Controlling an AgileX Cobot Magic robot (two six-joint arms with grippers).
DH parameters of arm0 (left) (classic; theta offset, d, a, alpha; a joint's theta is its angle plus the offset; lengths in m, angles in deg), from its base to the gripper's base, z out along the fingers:
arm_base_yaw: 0 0.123 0 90
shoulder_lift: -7.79 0 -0.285 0
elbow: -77.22 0 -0.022 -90
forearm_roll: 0 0.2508 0 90
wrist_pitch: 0 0 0.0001 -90
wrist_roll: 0 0.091 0 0
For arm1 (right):
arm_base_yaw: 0 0.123 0 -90
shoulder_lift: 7.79 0 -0.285 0
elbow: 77.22 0 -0.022 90
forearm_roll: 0 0.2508 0 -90
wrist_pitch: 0 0 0.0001 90
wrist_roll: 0 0.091 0 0
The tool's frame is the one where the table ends.
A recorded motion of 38 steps. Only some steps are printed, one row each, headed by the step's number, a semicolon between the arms.
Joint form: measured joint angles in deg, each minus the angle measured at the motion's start. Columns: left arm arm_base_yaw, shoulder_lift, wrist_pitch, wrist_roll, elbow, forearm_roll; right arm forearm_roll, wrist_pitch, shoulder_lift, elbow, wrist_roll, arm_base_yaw.
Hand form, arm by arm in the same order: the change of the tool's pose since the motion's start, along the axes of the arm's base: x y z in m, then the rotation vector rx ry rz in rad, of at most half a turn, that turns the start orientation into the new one. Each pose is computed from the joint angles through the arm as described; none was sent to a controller.
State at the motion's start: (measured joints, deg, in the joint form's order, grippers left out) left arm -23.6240 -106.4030 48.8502 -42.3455 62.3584 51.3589; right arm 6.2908 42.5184 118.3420 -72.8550 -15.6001 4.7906
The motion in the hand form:
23: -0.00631 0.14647 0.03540 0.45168 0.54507 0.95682; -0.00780 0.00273 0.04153 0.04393 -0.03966 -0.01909
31: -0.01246 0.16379 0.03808 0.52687 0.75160 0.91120; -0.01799 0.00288 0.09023 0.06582 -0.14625 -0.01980
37: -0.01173 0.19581 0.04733 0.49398 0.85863 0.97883; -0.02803 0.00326 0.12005 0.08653 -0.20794 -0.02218
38: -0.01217 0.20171 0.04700 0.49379 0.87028 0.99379; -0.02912 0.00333 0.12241 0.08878 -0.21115 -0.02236
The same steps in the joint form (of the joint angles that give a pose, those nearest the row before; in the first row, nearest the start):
23: 10.52 17.02 -71.30 10.37 0.21 -24.34; 2.53 3.89 -6.34 0.01 -0.04 0.00
31: 14.67 17.02 -84.54 29.40 3.90 -43.65; 3.20 5.24 -13.92 0.06 -0.04 0.00
37: 20.69 17.02 -90.92 31.64 6.84 -47.58; 4.06 6.42 -18.70 0.06 -0.04 0.00
38: 21.68 17.02 -91.41 31.70 6.86 -47.51; 4.16 6.62 -19.09 0.06 -0.04 0.00

